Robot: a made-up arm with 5 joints.
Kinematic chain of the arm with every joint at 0, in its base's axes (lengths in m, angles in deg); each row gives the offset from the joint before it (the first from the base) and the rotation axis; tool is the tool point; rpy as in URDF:
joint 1: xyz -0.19 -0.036 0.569 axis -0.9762 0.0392 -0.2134
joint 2: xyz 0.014 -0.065 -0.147 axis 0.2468 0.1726 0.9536
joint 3: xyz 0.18 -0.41 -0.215 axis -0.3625 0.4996 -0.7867
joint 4: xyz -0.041 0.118 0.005 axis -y
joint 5: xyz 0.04 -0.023 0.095 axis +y
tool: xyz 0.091 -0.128 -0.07 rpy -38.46 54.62 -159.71
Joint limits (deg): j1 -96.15..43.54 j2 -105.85..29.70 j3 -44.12..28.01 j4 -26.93..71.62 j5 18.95..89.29
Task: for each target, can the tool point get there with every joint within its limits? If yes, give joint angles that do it. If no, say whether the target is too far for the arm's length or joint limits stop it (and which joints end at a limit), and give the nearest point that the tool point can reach.
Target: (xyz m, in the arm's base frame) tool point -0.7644 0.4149 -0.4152
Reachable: no: too far | nearest point -0.4695 0.2110 0.0322 | short by 0.573 m
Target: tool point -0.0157 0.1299 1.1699
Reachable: no: joint limits stop it (at a limit: joint 1, joint 3, joint 4, joint 5) | nearest point -0.3234 -0.5404 0.7956 | short by 0.827 m
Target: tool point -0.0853 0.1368 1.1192
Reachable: no: joint limits stop it (at a limit: joint 1, joint 3, joint 4, joint 5) | nearest point -0.4118 -0.4968 0.7941 | short by 0.783 m
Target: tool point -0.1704 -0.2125 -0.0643
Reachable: yes | joints -49.54 -37.97 11.14 -5.83 32.06
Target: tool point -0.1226 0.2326 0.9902
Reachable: no: joint limits stop it (at a limit: joint 1, joint 2, joint 3, joint 5) | nearest point 0.1646 0.4931 0.4419 | short by 0.672 m
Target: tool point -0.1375 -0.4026 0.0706
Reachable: yes | joints -23.37 -19.35 14.25 -11.52 74.75
